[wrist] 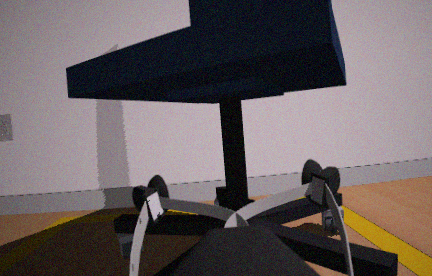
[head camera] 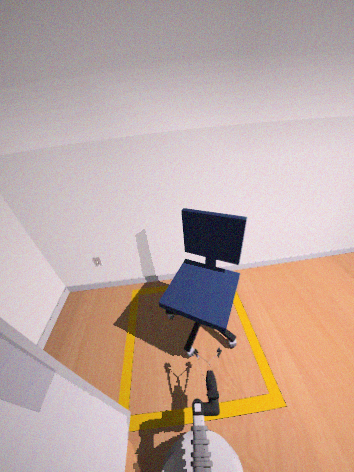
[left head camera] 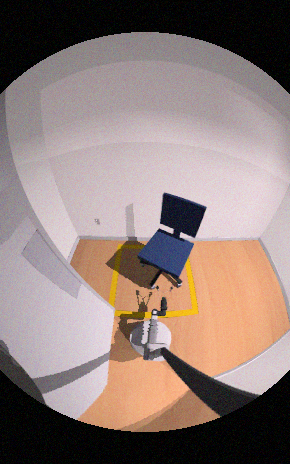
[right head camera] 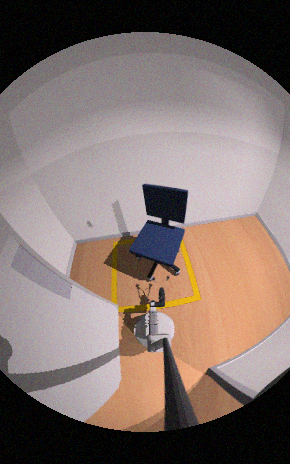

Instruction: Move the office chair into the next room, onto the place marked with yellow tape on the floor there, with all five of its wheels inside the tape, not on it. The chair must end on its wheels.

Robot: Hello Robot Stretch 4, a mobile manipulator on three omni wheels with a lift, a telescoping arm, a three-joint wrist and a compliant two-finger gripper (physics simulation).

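Places are measured from the robot's base along level axes (x ahead, y left, z up), in millimetres.
Where they show: gripper, between the fingertips: (wrist: 234, 183) (head camera: 207, 348) (left head camera: 164, 285) (right head camera: 160, 275).
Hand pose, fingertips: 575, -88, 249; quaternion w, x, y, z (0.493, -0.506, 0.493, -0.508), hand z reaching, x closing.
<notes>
After its pixels a point has its place, as x, y, z.
The blue office chair (head camera: 202, 292) {875, -92, 443} (left head camera: 167, 252) {874, -90, 443} (right head camera: 159, 242) {873, -105, 443} (wrist: 210, 75) {736, -64, 383} stands upright near the back wall, over the area marked with yellow tape (head camera: 257, 350) {639, -497, -26} (left head camera: 193, 295) {545, -515, -26} (right head camera: 191, 272) {675, -507, -26} (wrist: 385, 236) {981, -479, -26}. Two near wheels show on floor inside the tape; the seat hides far wheels in the head view, so I cannot tell about all five. My gripper (head camera: 207, 352) {575, -88, 249} (left head camera: 164, 288) {575, -88, 249} (right head camera: 160, 278) {575, -88, 249} (wrist: 234, 183) {575, -88, 249} is open and low, in front of the chair's base. Its fingertips stand apart on either side of the chair's post in the wrist view, with nothing held between them.
A white wall end (head camera: 65, 415) {182, 437, 768} (left head camera: 70, 320) {45, 429, 915} (right head camera: 75, 345) {-120, 419, 818} stands close on my left. The back wall (head camera: 295, 190) {1547, -1001, 886} rises behind the chair. Wooden floor (head camera: 310, 320) {844, -1037, -26} extends to the right of the tape. A low white wall section (right head camera: 255, 360) {-593, -971, 364} is at the lower right.
</notes>
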